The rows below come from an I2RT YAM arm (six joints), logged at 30 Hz.
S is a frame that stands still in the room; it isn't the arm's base.
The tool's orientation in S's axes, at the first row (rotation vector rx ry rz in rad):
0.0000, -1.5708, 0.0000
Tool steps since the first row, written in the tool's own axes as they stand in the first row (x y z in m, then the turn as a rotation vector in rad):
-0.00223, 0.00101, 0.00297, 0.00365, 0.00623, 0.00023
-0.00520, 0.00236, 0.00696, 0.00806, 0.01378, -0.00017
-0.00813, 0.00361, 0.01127, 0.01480, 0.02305, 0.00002
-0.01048, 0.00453, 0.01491, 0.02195, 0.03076, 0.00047
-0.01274, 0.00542, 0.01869, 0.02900, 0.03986, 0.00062
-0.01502, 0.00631, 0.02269, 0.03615, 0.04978, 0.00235
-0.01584, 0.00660, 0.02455, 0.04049, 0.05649, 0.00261
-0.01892, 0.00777, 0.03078, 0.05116, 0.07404, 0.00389
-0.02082, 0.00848, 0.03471, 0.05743, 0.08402, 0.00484
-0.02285, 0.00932, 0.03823, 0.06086, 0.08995, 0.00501
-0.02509, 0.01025, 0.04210, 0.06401, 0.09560, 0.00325
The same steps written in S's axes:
-0.00297, 0.00101, -0.00223, -0.00023, 0.00623, 0.00365
-0.00696, 0.00236, -0.00520, 0.00017, 0.01378, 0.00806
-0.01127, 0.00361, -0.00813, -0.00002, 0.02305, 0.01480
-0.01491, 0.00453, -0.01048, -0.00047, 0.03076, 0.02195
-0.01869, 0.00542, -0.01274, -0.00062, 0.03986, 0.02900
-0.02269, 0.00631, -0.01502, -0.00235, 0.04978, 0.03615
-0.02455, 0.00660, -0.01584, -0.00261, 0.05649, 0.04049
-0.03078, 0.00777, -0.01892, -0.00389, 0.07404, 0.05116
-0.03471, 0.00848, -0.02082, -0.00484, 0.08402, 0.05743
-0.03823, 0.00932, -0.02285, -0.00501, 0.08995, 0.06086
-0.04210, 0.01025, -0.02509, -0.00325, 0.09560, 0.06401

